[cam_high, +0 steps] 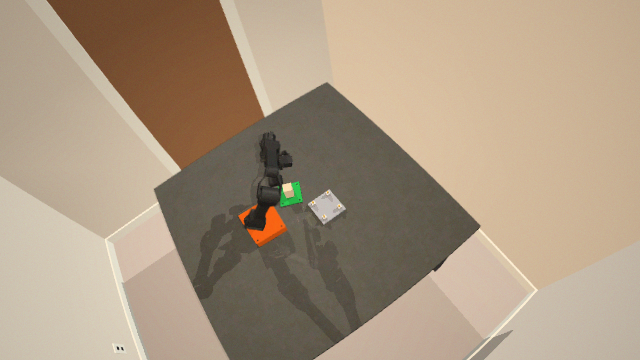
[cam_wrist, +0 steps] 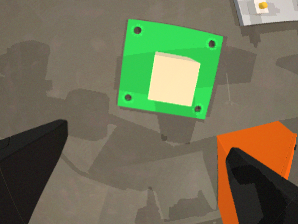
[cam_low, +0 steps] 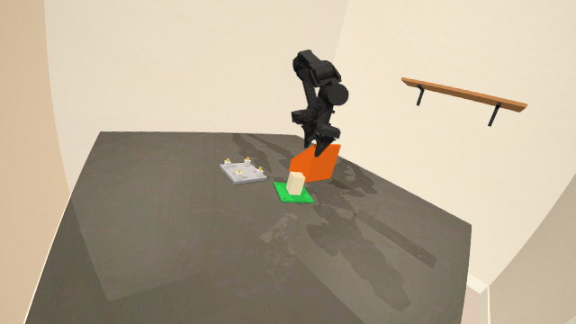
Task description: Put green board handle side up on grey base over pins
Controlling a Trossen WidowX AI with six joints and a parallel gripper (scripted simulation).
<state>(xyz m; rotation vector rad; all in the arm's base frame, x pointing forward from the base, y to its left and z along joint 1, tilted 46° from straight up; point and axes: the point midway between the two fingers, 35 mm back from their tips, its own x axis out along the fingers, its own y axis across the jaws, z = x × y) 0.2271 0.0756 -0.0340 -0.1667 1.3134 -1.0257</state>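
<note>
The green board is 14 cm below my gripper tip, 2 cm to the right of it and 1 cm ahead of it. Round my gripper tip: grey base (21 cm to the right, 16 cm below, 9 cm ahead).
</note>
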